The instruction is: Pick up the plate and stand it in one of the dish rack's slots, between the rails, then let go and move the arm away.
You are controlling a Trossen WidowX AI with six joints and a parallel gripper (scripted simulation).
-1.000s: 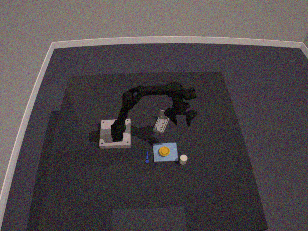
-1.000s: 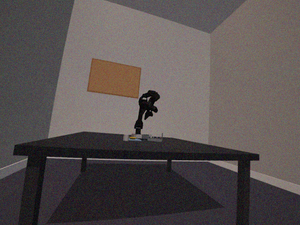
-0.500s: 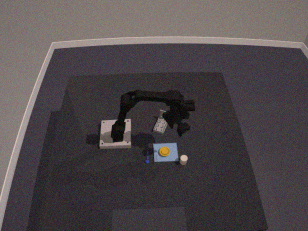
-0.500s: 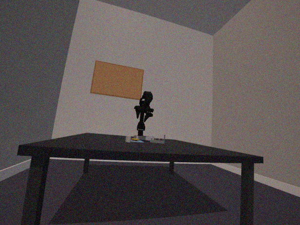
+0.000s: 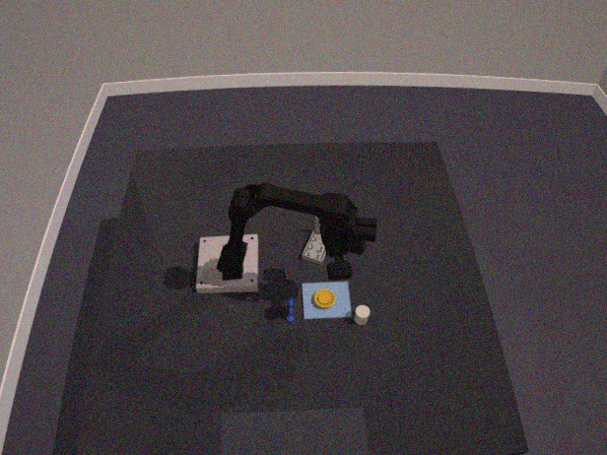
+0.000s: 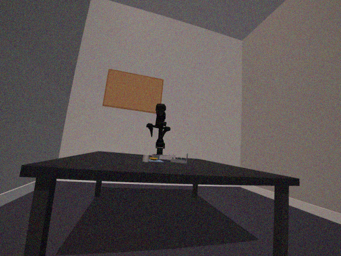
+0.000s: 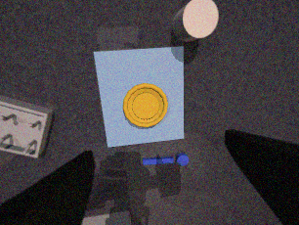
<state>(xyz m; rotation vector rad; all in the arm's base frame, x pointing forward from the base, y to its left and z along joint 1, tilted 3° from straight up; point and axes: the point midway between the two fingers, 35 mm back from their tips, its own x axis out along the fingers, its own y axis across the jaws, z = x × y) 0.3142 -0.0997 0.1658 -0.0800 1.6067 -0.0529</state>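
My gripper tip is now 20 mm past the yellow plate, 10 mm to the left of it and 170 mm above it. Also, from my gripper tip: white cup (90 mm ahead, 80 mm to the right, 160 mm below); light blue mat (10 mm behind, 10 mm to the right, 180 mm below); blue spoon (130 mm behind, 40 mm to the right, 180 mm below).
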